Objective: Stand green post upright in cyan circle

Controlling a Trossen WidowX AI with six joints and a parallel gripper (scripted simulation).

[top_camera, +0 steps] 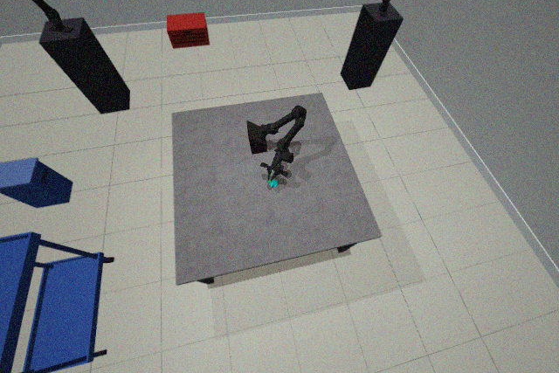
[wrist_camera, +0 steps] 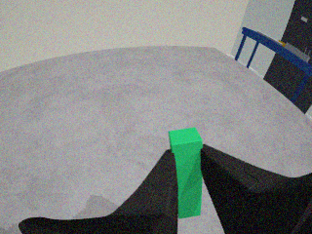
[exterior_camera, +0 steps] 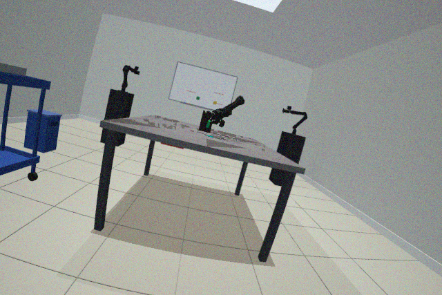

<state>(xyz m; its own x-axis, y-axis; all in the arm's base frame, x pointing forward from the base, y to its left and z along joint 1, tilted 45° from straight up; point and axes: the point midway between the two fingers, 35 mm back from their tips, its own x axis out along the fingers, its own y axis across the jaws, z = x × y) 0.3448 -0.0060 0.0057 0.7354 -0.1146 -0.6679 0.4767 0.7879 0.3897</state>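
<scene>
The cyan circle is 3 cm behind my gripper tip, 4 cm to the left of it and 12 cm below it. From my gripper tip the other things lie so: green post 1 cm behind, 2 cm below.
</scene>
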